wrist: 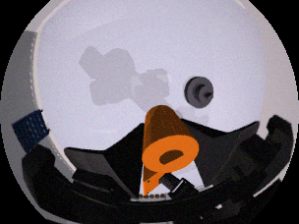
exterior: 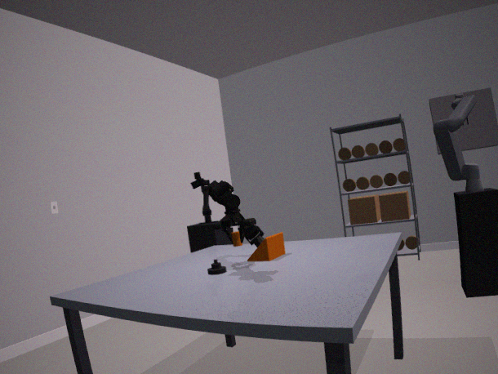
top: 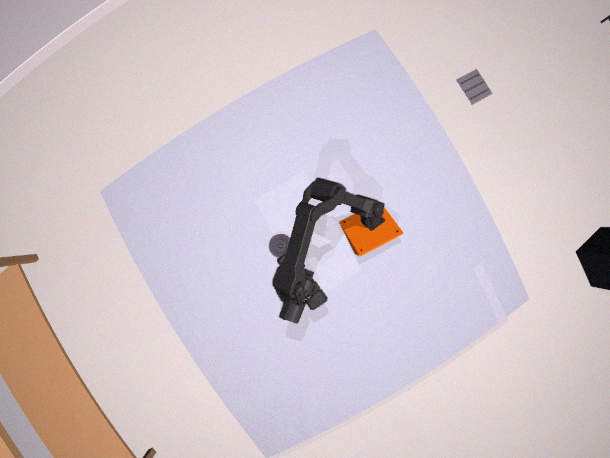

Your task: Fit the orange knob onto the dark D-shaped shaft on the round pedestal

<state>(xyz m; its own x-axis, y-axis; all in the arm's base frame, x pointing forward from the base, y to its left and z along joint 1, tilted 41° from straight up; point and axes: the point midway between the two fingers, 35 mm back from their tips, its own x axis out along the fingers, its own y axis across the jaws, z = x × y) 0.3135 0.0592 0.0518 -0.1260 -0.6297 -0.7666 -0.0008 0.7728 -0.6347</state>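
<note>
Right now the dark round pedestal is 1 cm ahead of my gripper tip, 12 cm to the right of it and 10 cm below it. From my gripper tip the other things lie so: orange knob: 2 cm above.
</note>
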